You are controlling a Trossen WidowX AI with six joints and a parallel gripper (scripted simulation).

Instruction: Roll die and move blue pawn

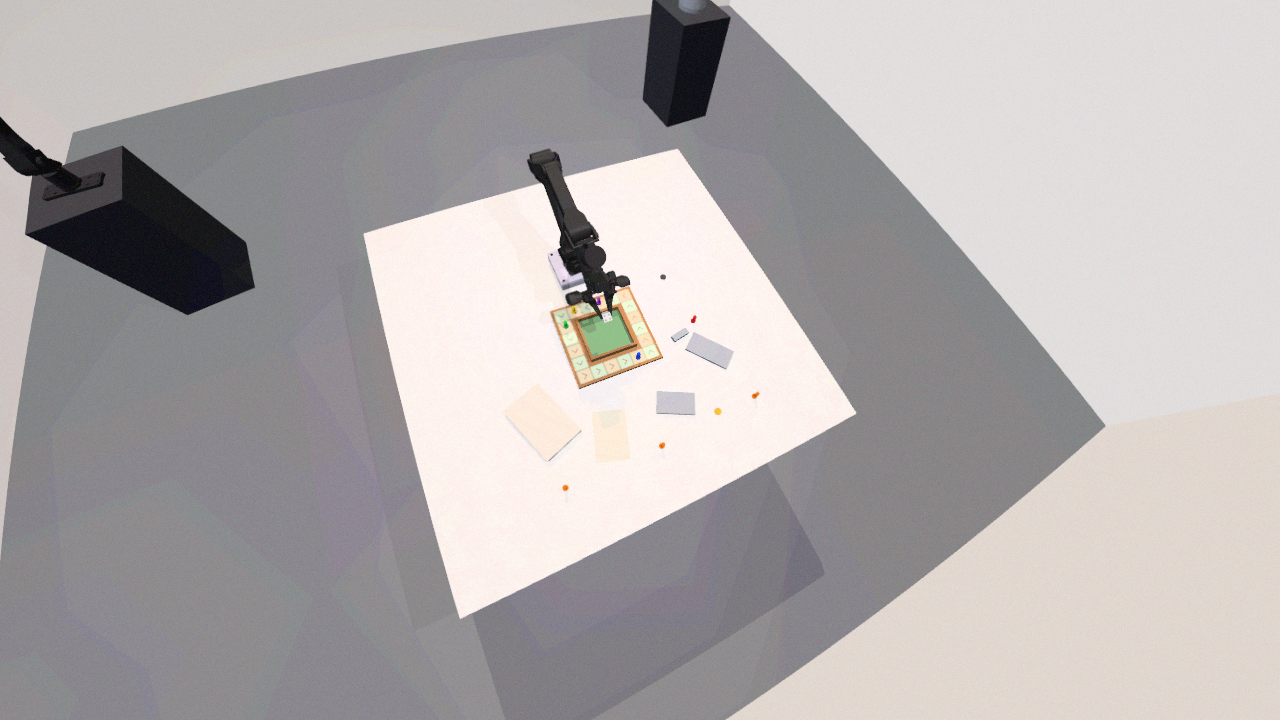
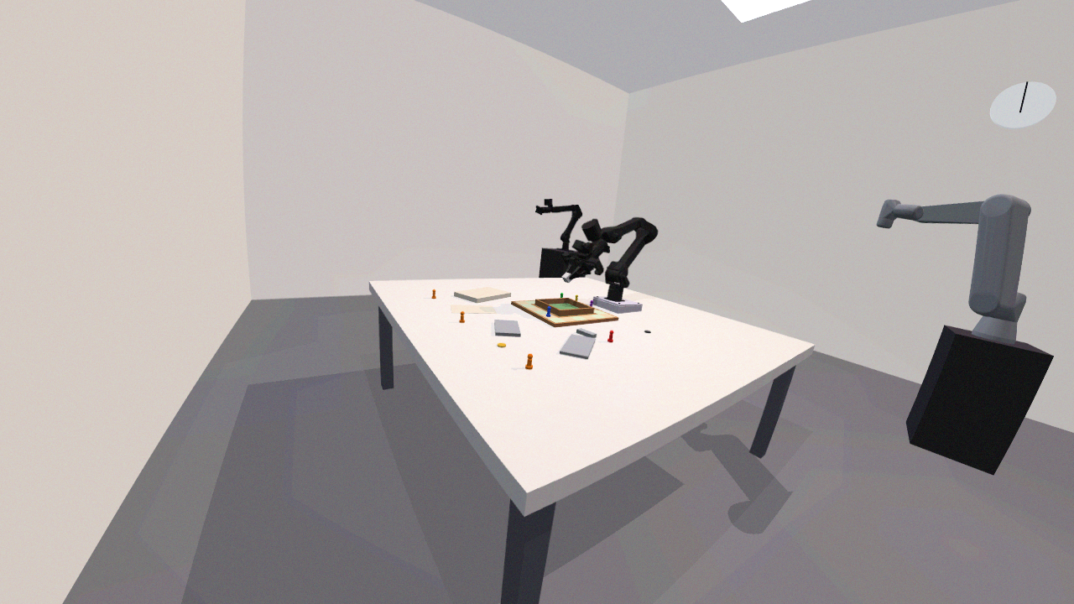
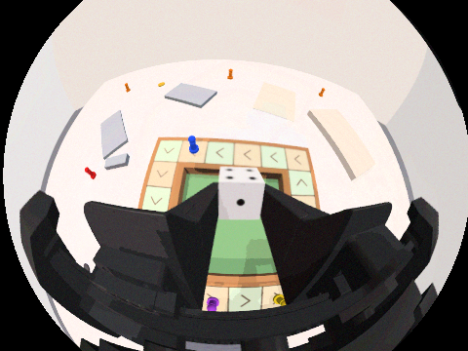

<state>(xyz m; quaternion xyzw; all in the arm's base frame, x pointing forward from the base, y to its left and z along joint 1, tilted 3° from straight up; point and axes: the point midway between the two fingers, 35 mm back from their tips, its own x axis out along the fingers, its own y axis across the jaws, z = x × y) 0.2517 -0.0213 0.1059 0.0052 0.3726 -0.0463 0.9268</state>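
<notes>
Now: gripper tip right at the white die. Round my gripper tip: blue pawn (12 cm ahead, 10 cm below, 5 cm to the left); purple pawn (12 cm behind, 10 cm below, 3 cm to the left); green-floored tray (12 cm below).
</notes>
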